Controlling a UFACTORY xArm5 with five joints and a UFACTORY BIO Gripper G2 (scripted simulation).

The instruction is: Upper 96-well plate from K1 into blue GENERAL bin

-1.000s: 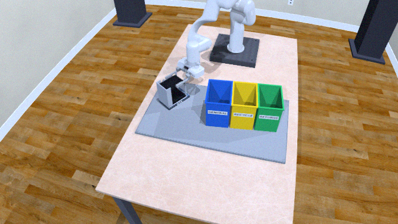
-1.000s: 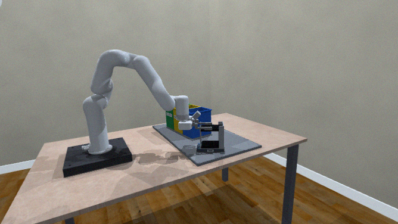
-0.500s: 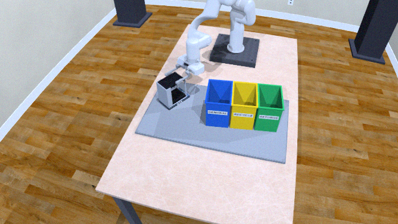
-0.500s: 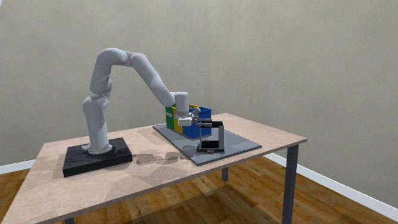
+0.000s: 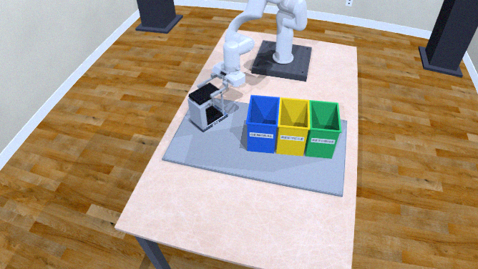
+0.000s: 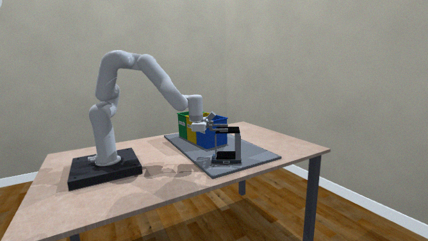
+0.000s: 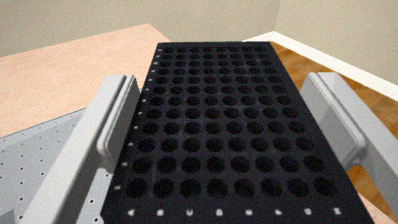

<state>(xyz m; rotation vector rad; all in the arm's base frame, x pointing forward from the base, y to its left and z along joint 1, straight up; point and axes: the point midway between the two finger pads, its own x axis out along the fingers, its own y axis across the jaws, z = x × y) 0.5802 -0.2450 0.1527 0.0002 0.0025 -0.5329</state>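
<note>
Now: hand 270 mm to the right of the blue bin labelled general, 90 mm above it and 60 mm short of it. Also, from my hand: yellow recycle bin: 400 mm to the left, 90 mm below, 40 mm ahead; green bin: 530 mm to the left, 90 mm below, 20 mm ahead.
</note>
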